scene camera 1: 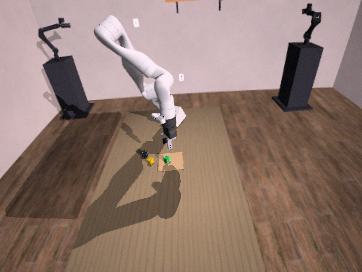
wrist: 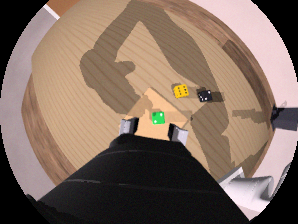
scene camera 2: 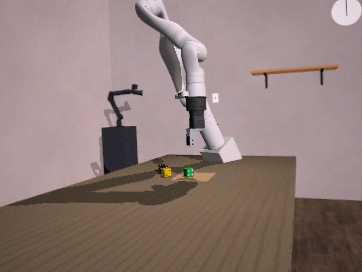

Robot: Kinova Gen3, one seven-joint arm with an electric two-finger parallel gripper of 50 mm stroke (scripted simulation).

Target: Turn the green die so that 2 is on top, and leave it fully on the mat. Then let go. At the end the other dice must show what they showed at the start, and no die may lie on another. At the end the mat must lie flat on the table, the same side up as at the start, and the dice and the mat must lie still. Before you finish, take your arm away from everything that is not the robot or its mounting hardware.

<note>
In view: the gripper [scene camera 2: 191,145] and a tan mat [wrist: 150,101].
The gripper is seen too in the wrist view [wrist: 153,126].
</note>
